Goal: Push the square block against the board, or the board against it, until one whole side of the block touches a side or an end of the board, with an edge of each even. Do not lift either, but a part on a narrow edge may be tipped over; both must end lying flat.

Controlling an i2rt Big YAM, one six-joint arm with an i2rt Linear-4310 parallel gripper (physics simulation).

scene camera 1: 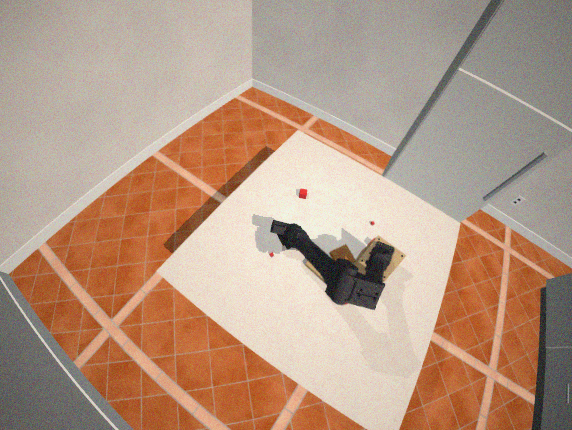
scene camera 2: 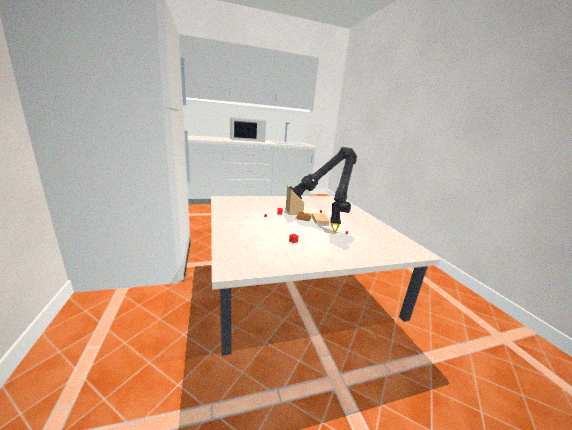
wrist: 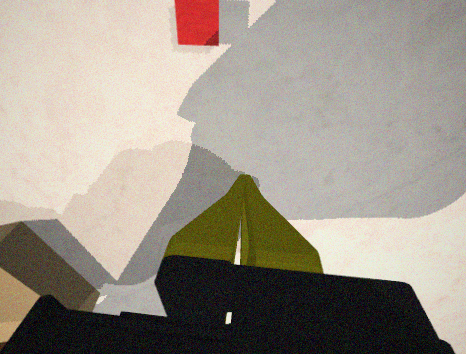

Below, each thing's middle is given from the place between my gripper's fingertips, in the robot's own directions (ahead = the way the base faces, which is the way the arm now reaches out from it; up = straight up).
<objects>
Right now the tan board (wrist: 39, 270) is 24 cm behind my hand, 2 cm to the left of it and 1 cm above it.
</objects>
